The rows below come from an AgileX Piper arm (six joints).
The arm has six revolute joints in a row. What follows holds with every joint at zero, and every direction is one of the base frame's.
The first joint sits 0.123 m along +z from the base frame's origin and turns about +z.
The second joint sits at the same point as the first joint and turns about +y.
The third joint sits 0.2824 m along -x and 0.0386 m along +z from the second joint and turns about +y.
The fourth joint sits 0.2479 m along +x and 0.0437 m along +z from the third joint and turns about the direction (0.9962, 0, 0.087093).
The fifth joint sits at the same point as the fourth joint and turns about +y.
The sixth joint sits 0.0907 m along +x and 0.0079 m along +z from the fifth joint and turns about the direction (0.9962, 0, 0.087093).
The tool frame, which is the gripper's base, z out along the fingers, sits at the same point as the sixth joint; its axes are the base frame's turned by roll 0, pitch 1.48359 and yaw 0 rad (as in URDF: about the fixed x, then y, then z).
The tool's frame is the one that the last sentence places.
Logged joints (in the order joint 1, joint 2, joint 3, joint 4, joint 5, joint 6), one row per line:
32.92, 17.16, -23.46, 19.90, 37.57, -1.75
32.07, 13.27, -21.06, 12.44, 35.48, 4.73
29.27, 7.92, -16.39, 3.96, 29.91, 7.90
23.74, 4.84, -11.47, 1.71, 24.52, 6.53
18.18, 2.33, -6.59, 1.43, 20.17, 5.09
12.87, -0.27, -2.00, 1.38, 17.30, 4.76
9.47, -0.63, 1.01, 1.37, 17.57, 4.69
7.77, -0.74, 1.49, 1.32, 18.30, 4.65
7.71, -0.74, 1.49, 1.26, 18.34, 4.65
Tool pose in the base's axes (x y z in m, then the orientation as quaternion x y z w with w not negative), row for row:
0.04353, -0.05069, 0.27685, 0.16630, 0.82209, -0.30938, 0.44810
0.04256, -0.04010, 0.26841, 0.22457, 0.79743, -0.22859, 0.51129
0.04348, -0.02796, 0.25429, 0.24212, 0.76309, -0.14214, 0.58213
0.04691, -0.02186, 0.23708, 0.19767, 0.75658, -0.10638, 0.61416
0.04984, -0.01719, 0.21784, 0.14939, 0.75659, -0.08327, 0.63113
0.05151, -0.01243, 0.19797, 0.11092, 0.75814, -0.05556, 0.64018
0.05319, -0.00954, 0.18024, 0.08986, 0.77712, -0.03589, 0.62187
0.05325, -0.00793, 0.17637, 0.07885, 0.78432, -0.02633, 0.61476
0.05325, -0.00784, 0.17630, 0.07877, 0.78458, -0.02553, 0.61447
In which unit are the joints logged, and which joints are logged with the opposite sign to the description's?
The joints are logged in degrees. Opposite sign: joint 1, joint 4.
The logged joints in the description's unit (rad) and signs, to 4 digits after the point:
-0.5746, 0.2995, -0.4095, -0.3473, 0.6557, -0.0305
-0.5597, 0.2316, -0.3676, -0.2171, 0.6192, 0.0826
-0.5109, 0.1382, -0.2861, -0.0691, 0.5220, 0.1379
-0.4143, 0.0845, -0.2002, -0.0298, 0.4280, 0.1140
-0.3173, 0.0407, -0.1150, -0.0250, 0.3520, 0.0888
-0.2246, -0.0047, -0.0349, -0.0241, 0.3019, 0.0831
-0.1653, -0.0110, 0.0176, -0.0239, 0.3067, 0.0819
-0.1356, -0.0129, 0.0260, -0.0230, 0.3194, 0.0812
-0.1346, -0.0129, 0.0260, -0.0220, 0.3201, 0.0812

